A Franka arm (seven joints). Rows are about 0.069 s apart.
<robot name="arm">
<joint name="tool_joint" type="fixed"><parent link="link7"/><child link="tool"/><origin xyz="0 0 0.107" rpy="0 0 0"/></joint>
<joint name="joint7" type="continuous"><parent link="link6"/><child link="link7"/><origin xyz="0.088 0 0" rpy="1.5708 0 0"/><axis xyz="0 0 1"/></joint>
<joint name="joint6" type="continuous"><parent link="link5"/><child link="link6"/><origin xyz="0 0 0" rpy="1.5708 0 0"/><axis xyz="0 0 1"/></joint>
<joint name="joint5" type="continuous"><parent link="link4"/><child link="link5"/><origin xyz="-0.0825 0.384 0" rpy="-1.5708 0 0"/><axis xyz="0 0 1"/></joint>
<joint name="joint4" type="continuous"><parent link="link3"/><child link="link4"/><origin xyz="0.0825 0 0" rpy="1.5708 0 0"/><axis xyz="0 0 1"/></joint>
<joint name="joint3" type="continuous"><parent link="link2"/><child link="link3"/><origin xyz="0 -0.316 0" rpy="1.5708 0 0"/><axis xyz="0 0 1"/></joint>
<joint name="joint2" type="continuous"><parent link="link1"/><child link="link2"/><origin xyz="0 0 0" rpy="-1.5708 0 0"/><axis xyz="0 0 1"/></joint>
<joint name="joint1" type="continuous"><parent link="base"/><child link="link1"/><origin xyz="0 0 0.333" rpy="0 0 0"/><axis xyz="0 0 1"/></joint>
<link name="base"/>
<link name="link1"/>
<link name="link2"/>
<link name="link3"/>
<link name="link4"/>
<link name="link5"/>
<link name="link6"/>
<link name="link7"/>
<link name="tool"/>
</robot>
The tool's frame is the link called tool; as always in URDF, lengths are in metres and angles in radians. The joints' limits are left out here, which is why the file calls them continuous.
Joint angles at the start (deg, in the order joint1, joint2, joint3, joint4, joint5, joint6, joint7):
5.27, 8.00, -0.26, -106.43, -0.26, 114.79, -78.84
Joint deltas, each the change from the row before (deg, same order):
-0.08, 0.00, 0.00, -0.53, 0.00, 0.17, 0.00
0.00, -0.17, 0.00, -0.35, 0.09, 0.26, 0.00
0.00, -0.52, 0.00, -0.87, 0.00, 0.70, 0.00
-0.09, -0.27, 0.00, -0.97, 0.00, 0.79, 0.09
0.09, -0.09, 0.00, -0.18, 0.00, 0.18, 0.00
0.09, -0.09, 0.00, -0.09, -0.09, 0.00, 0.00
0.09, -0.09, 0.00, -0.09, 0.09, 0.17, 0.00
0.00, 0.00, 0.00, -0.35, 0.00, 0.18, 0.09
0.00, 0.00, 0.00, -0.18, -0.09, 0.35, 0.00
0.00, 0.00, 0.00, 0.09, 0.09, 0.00, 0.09
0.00, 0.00, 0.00, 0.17, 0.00, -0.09, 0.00
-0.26, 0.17, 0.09, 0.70, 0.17, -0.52, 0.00
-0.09, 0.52, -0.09, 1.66, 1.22, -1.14, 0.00
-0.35, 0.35, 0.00, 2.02, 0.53, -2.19, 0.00
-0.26, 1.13, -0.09, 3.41, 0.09, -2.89, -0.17
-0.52, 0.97, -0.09, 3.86, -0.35, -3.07, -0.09
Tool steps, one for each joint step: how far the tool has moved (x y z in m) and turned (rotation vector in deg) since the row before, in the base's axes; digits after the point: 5 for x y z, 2 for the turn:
-0.00138, -0.00096, -0.00410, -0.03, 0.36, -0.08
-0.00103, 0.00000, -0.00071, 0.09, -0.07, -0.04
-0.00263, -0.00023, -0.00068, 0.03, -0.35, 0.00
-0.00231, -0.00113, -0.00395, 0.01, -0.09, -0.18
-0.00054, 0.00088, -0.00027, 0.01, -0.09, 0.09
-0.00055, 0.00079, 0.00019, -0.08, -0.01, 0.13
-0.00025, 0.00100, 0.00045, 0.10, -0.16, 0.05
-0.00090, -0.00008, -0.00259, -0.01, 0.17, -0.09
0.00001, -0.00008, -0.00093, -0.06, -0.18, 0.04
0.00031, 0.00011, 0.00074, 0.09, -0.08, -0.13
0.00044, 0.00004, 0.00125, 0.01, -0.08, 0.00
0.00194, -0.00145, 0.00318, 0.16, 0.00, -0.25
0.00459, -0.00021, 0.00651, 1.09, 0.09, -0.69
0.00349, -0.00269, 0.00965, 0.46, 0.56, -0.51
0.00773, -0.00275, 0.01194, 0.05, 0.61, -0.13
0.00769, -0.00616, 0.01711, -0.33, 0.16, -0.32

